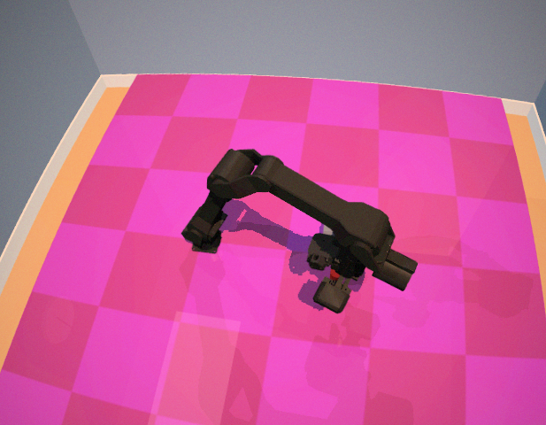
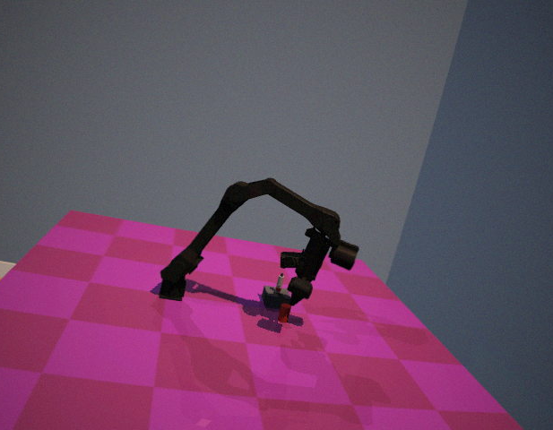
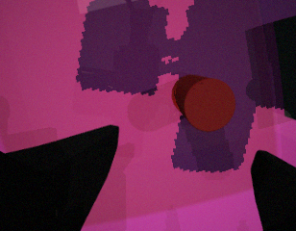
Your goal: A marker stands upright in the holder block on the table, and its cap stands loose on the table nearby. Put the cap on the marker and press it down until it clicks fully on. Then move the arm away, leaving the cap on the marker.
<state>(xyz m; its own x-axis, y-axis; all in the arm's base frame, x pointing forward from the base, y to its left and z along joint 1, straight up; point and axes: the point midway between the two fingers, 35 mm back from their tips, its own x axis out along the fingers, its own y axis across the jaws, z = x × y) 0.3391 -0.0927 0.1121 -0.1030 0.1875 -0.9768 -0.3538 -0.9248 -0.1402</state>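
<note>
The red cap is 10 mm behind my gripper tip, 20 mm to the left of it and 50 mm below it. Round my gripper tip: grey holder block (10 mm behind, 130 mm to the left, 60 mm below).
</note>
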